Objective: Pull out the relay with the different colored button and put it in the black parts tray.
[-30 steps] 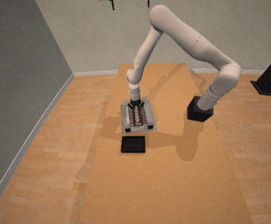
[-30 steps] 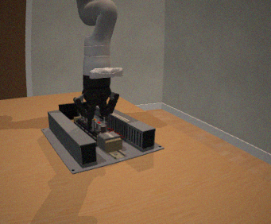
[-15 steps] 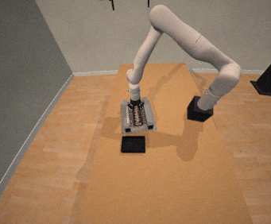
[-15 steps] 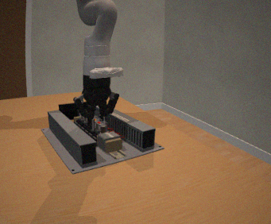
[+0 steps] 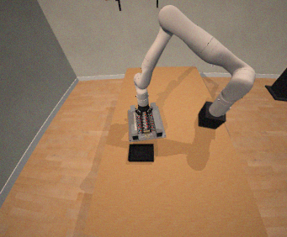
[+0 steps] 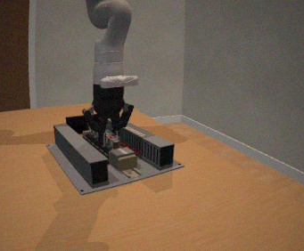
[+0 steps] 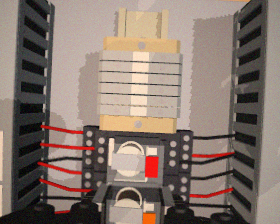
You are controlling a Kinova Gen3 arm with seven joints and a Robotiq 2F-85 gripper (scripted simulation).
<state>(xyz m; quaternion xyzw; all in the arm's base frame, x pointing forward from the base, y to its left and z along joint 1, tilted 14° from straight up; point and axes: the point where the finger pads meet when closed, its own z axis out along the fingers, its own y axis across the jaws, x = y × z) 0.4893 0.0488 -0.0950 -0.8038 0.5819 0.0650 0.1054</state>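
Now: hand 10 mm above the relay. Also, from my hand: black parts tray (280 mm to the left, 40 mm below, 30 mm behind).
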